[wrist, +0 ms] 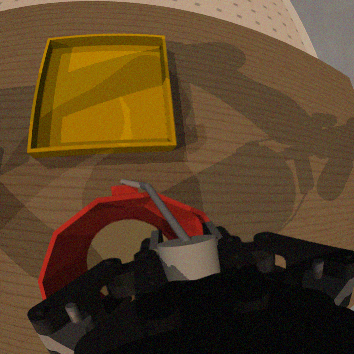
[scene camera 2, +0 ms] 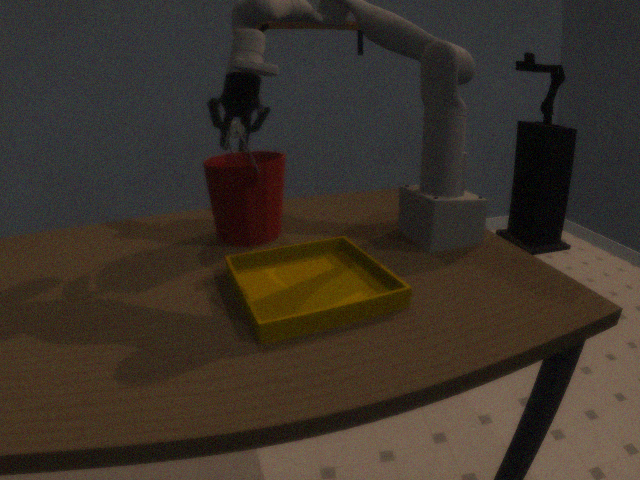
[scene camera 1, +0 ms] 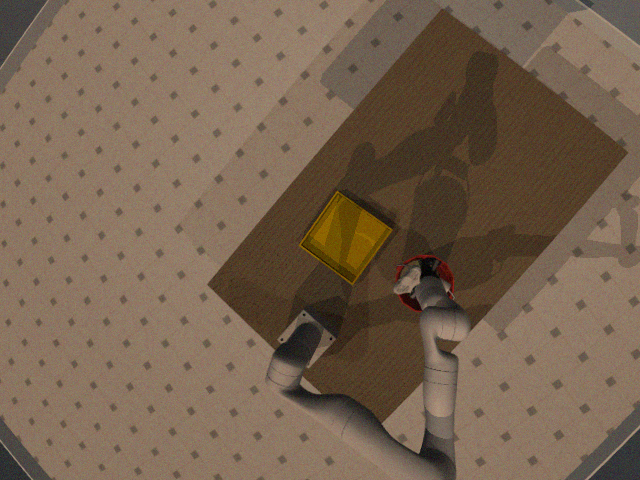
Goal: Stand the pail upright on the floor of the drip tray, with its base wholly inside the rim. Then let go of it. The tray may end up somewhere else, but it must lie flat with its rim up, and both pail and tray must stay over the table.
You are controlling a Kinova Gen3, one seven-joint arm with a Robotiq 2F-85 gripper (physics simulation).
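Frame: origin at the arm's base, x ahead, y left, z up, level; centimetres.
Where they show: gripper, fingertip midpoint: (wrist: 183, 238) (scene camera 2: 233, 150) (scene camera 1: 418, 265); arm's base at its link origin: (scene camera 2: 439, 192) (scene camera 1: 307, 335).
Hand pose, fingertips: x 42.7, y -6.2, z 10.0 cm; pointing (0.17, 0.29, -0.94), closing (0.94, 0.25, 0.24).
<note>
Each offset is from my fingertips to the top centre of the thing. Level surfaces: height alone.
The red pail (scene camera 1: 412, 303) (scene camera 2: 247, 204) (wrist: 65, 250) stands upright on the table, outside the yellow drip tray {dx -11.2, dy +22.5, dz -17.1 cm} (scene camera 1: 326, 264) (scene camera 2: 336, 317) (wrist: 102, 149). The tray lies flat with its rim up, in front of the pail in scene camera 2. The pail's wire handle is raised, and its pale grip {dx +0.2, dy -4.9, dz +5.7 cm} (wrist: 190, 257) sits between the fingers in the wrist view. My gripper (scene camera 2: 233, 139) (wrist: 183, 238) is above the pail's mouth, shut on the handle grip, with one finger at each side of it. In scene camera 1 the arm hides the fingers and part of the pail.
The arm's base (scene camera 2: 444, 219) stands on the wooden table {dz -20.4 cm} (scene camera 2: 465, 351), to the right of the pail and behind the tray in scene camera 2. A black pedestal (scene camera 2: 542, 180) stands beyond the table at the right. Arm shadows fall over the tray and table.
</note>
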